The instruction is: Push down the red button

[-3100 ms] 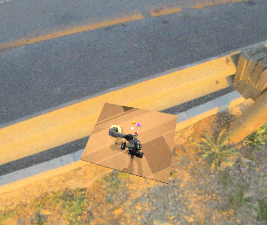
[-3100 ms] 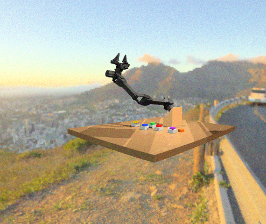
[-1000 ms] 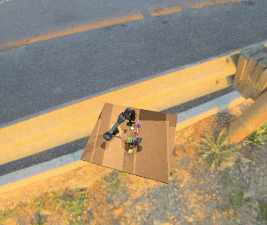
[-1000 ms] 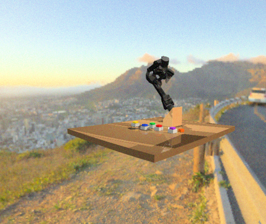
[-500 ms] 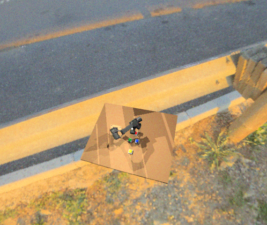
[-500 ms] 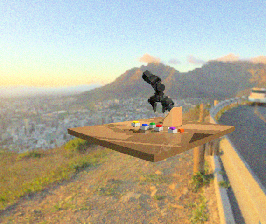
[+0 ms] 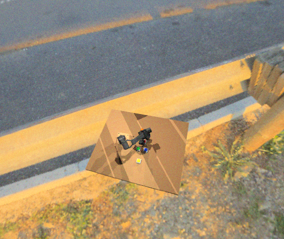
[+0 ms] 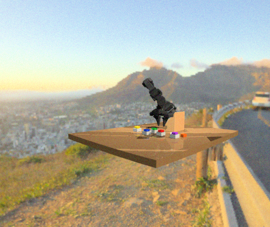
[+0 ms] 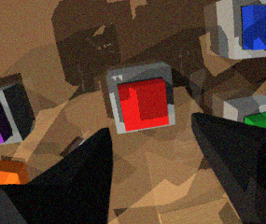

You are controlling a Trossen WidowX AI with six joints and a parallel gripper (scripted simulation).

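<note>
Now: the red button 3 cm below my gripper tip. Round my gripper tip: purple button: 13 cm to the left, 3 cm below, 2 cm ahead; green button: 10 cm to the right, 6 cm behind, 3 cm below; blue button: 11 cm to the right, 4 cm ahead, 3 cm below.
</note>
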